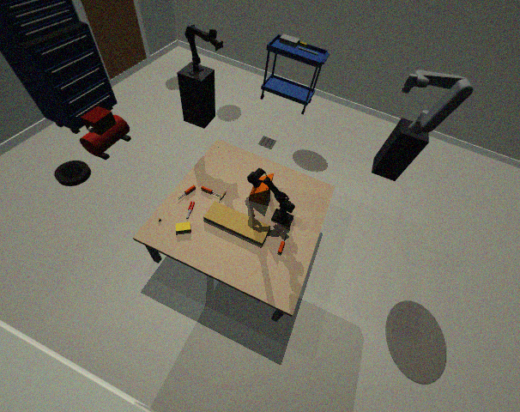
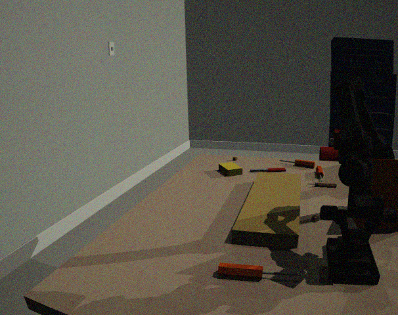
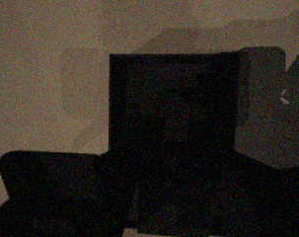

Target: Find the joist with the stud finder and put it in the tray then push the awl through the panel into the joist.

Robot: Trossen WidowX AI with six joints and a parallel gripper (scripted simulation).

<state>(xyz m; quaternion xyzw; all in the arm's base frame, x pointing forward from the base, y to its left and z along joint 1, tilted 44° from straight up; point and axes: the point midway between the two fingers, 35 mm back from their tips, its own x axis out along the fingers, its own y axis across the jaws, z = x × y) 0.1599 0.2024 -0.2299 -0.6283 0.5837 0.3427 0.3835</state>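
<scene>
Right now the stud finder is 20 mm above my gripper tip and 10 mm to the left of it. Round my gripper tip: awl 570 mm to the right, 40 mm below, 40 mm ahead; then black tray 30 mm below, 10 mm to the right; then yellow block 700 mm to the right, 440 mm ahead, 30 mm below.
</scene>
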